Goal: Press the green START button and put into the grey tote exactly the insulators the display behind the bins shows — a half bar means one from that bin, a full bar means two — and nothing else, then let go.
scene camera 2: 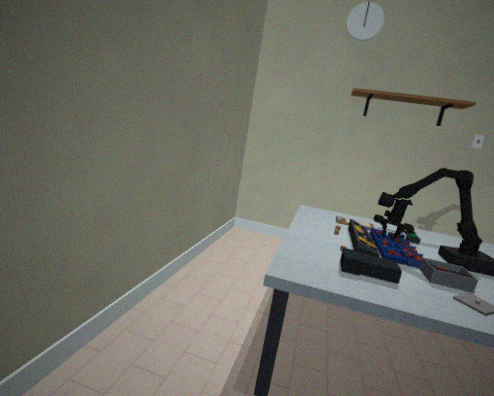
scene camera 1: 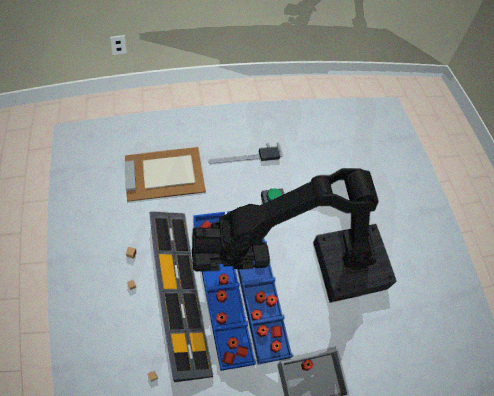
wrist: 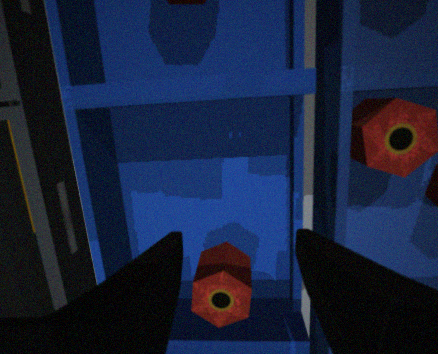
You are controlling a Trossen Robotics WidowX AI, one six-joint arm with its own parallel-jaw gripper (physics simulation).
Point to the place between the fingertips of the gripper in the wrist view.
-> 239, 241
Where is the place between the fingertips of the gripper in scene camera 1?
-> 225, 267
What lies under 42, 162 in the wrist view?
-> A dark display panel.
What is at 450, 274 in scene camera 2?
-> A grey tote.
